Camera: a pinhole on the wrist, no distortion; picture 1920 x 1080 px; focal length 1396.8 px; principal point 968.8 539.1 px. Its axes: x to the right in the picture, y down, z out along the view. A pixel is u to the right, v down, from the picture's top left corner.
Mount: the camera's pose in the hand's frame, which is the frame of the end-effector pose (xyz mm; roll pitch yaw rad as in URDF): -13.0 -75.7 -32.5 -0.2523 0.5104 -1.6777
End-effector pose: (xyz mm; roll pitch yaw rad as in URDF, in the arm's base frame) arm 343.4 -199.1 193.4 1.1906 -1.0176 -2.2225
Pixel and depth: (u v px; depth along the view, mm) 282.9 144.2 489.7
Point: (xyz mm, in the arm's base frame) -24.0 198.1 216.8
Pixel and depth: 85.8 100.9 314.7
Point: 112.6 74.8 207.8
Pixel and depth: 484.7 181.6 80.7
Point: 247.4 -186.2 146.6
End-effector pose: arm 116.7 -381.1 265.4 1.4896 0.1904 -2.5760
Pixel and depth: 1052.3 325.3 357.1
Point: -1.7 -110.5 19.7
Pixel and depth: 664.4 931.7 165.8
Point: 11.4 -300.0 138.3
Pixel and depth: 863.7 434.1 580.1
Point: -165.1 48.1 -27.6
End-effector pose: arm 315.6 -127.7 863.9 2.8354 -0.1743 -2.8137
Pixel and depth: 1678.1 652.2 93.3
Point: 344.3 -275.3 796.7
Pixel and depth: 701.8 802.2 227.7
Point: 238.1 -250.8 671.4
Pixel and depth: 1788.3 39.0 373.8
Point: 464.5 -469.1 520.6
